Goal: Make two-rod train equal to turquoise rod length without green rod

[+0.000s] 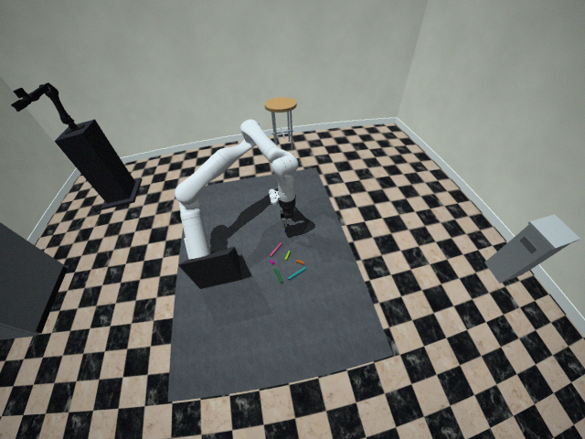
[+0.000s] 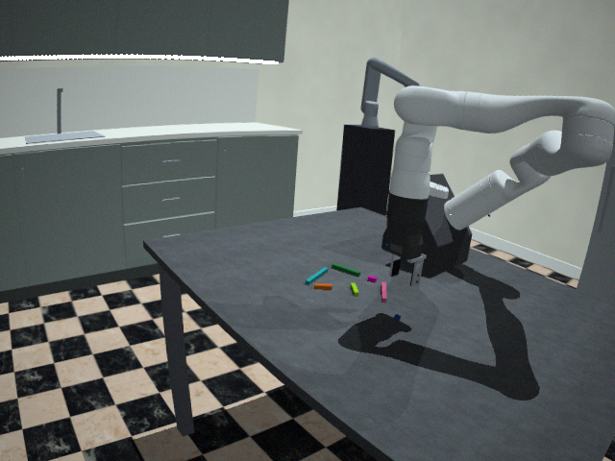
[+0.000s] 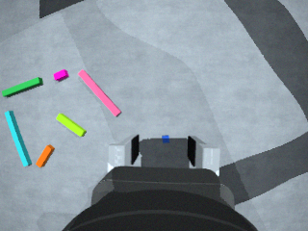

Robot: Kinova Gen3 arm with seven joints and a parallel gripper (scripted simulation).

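Right now the pink rod is 10 cm to the right of my hand, 10 cm below it and 7 cm behind it. Round my hand: lime rod: 15 cm to the right, 10 cm below, 2 cm behind; then small blue rod: 10 cm below, 1 cm ahead; then magenta rod: 16 cm to the right, 10 cm below, 10 cm behind.
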